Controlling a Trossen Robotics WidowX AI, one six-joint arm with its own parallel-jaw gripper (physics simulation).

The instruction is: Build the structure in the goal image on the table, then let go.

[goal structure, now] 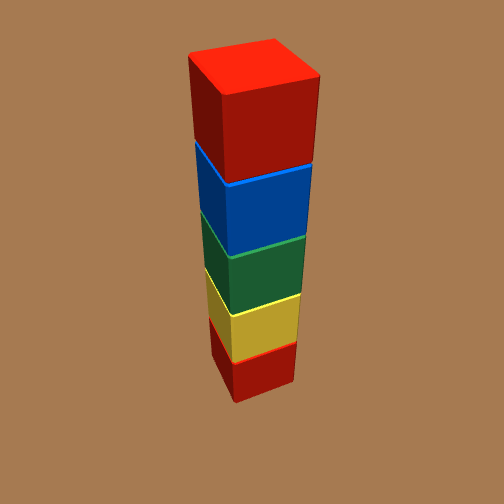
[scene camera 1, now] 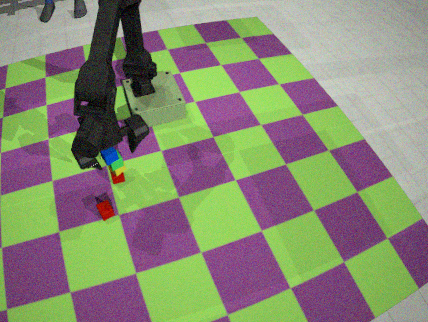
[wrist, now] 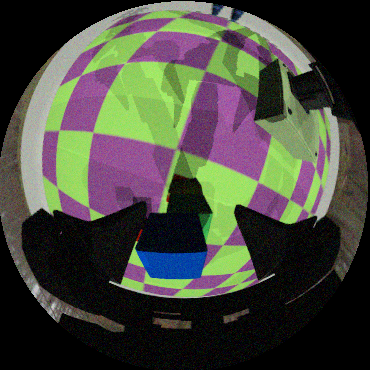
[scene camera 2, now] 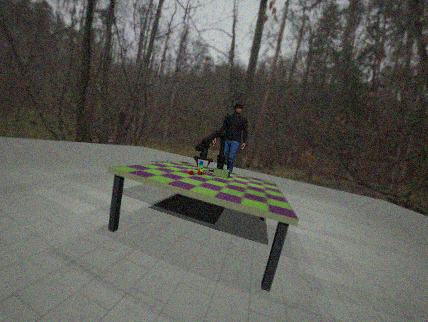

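Where they show: gripper, fingertip midpoint: (scene camera 1: 116, 160) (wrist: 192, 207) (scene camera 2: 202, 167); arm's base, link origin: (scene camera 1: 142, 88) (scene camera 2: 220, 168).
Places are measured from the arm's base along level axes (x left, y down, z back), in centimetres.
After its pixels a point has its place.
Observation:
A stack stands on the checkered table: a red cube (scene camera 1: 118, 178) {x -15.2, y 5.1, z -26.1 cm} (scene camera 2: 200, 173) {x -14.3, y 5.7, z -25.9 cm} at the bottom, then a yellow cube (scene camera 1: 120, 170) {x -14.1, y 2.7, z -25.6 cm}, a green cube (scene camera 1: 117, 163) {x -14.4, y -1.5, z -26.2 cm} (wrist: 206, 225) {x -13.5, y -2.6, z -23.9 cm} and a blue cube (scene camera 1: 109, 155) {x -15.7, y -5.7, z -26.5 cm} (scene camera 2: 201, 163) {x -15.1, y -4.0, z -26.4 cm} (wrist: 172, 264) {x -15.9, y -5.9, z -24.4 cm} on top. The cubes look offset from one another. A second red cube (scene camera 1: 105, 210) {x -20.9, y 3.9, z -34.8 cm} (scene camera 2: 191, 172) {x -20.4, y 5.1, z -35.3 cm} lies apart on a purple square; a thin red sliver of it shows beside the left finger in the wrist view. My gripper (scene camera 1: 115, 158) {x -14.3, y 0.0, z -24.0 cm} (scene camera 2: 203, 165) {x -14.3, y 0.0, z -24.0 cm} (wrist: 192, 207) {x -14.3, y 0.0, z -24.0 cm} is open and empty, its fingers on either side of the blue cube with gaps.
The arm's pale base block (scene camera 1: 160, 107) {x 2.6, y 0.2, z -10.0 cm} (scene camera 2: 221, 173) {x 3.6, y 3.5, z -10.1 cm} (wrist: 292, 122) {x -3.1, y 0.2, z -9.4 cm} stands behind and to the right of the stack in scene camera 1. A person (scene camera 2: 235, 132) stands behind the table (scene camera 2: 200, 189) {x 0.8, y 7.2, z -76.4 cm}.

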